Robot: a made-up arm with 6 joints. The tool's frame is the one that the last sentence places.
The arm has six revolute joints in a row. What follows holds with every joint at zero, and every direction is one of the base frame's.
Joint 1 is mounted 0.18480 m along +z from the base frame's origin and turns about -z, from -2.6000 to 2.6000 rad.
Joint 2 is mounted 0.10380 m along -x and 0.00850 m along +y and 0.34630 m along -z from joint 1 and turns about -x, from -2.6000 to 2.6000 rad.
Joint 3 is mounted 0.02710 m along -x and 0.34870 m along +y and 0.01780 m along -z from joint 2 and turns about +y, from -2.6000 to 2.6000 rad.
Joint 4 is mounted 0.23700 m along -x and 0.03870 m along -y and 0.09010 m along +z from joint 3 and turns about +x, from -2.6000 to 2.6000 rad.
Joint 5 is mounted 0.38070 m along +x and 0.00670 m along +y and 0.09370 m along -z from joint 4 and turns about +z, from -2.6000 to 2.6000 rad.
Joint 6 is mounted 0.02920 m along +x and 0.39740 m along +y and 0.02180 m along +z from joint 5 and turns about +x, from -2.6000 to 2.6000 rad.
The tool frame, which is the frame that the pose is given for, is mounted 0.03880 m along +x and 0.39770 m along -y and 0.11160 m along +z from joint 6; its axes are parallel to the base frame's.
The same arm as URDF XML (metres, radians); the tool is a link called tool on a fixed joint. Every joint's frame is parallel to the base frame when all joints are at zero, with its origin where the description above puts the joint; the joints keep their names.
<robot name="arm">
<link name="base_link"/>
<link name="link1"/>
<link name="link2"/>
<link name="link3"/>
<link name="link4"/>
<link name="link5"/>
<link name="link6"/>
<link name="tool"/>
<joint name="joint 1" type="revolute"><parent link="base_link"/><child link="link1"/><origin xyz="0.0000 0.0000 0.1848"/><axis xyz="0 0 -1"/><limit lower="-2.6000" upper="2.6000"/></joint>
<joint name="joint 2" type="revolute"><parent link="link1"/><child link="link2"/><origin xyz="-0.1038 0.0085 -0.3463"/><axis xyz="-1 0 0"/><limit lower="-2.6000" upper="2.6000"/></joint>
<joint name="joint 3" type="revolute"><parent link="link2"/><child link="link3"/><origin xyz="-0.0271 0.3487 -0.0178"/><axis xyz="0 1 0"/><limit lower="-2.6000" upper="2.6000"/></joint>
<joint name="joint 4" type="revolute"><parent link="link3"/><child link="link4"/><origin xyz="-0.2370 -0.0387 0.0901"/><axis xyz="1 0 0"/><limit lower="-2.6000" upper="2.6000"/></joint>
<joint name="joint 5" type="revolute"><parent link="link4"/><child link="link5"/><origin xyz="0.3807 0.0067 -0.0937"/><axis xyz="0 0 1"/><limit lower="-2.6000" upper="2.6000"/></joint>
<joint name="joint 6" type="revolute"><parent link="link5"/><child link="link6"/><origin xyz="0.0292 0.3974 0.0218"/><axis xyz="1 0 0"/><limit lower="-2.6000" upper="2.6000"/></joint>
<joint name="tool_fixed" type="fixed"><parent link="link6"/><child link="tool"/><origin xyz="0.0388 -0.3977 0.1116"/></joint>
</robot>

